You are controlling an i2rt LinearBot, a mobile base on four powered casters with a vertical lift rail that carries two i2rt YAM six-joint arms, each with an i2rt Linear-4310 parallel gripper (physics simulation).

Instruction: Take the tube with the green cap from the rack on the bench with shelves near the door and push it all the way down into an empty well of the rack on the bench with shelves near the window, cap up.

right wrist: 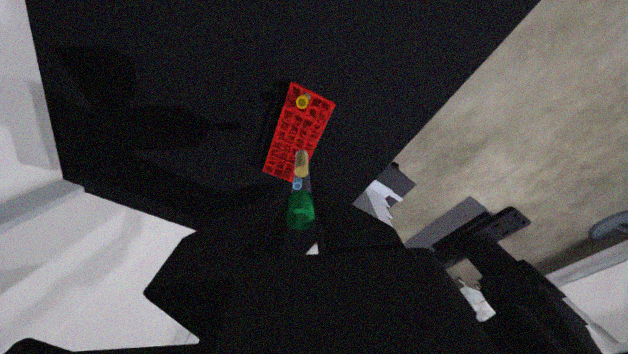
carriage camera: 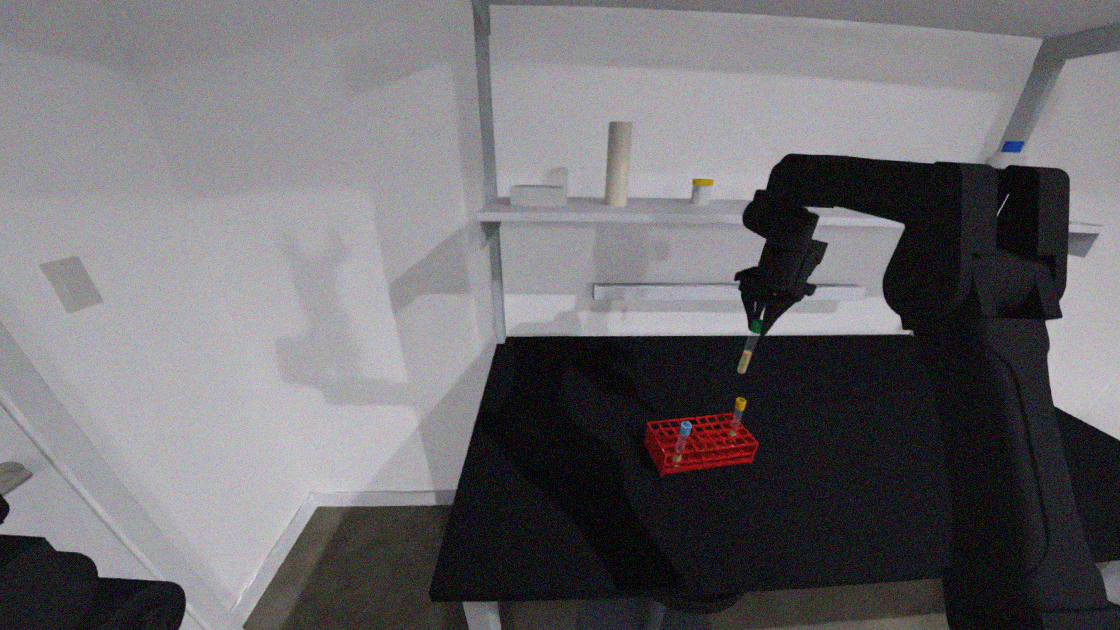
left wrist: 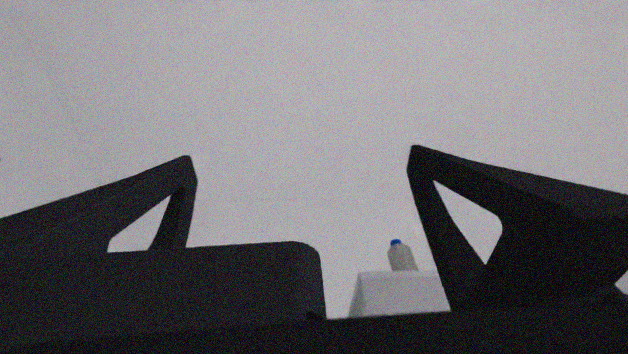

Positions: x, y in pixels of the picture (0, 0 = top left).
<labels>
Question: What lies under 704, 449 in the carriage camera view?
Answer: A red rack.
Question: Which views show the right gripper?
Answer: The right wrist view and the carriage camera view only.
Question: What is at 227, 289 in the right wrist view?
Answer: The right gripper.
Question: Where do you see a red rack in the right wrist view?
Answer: At 297, 128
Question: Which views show the left gripper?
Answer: The left wrist view only.
</labels>
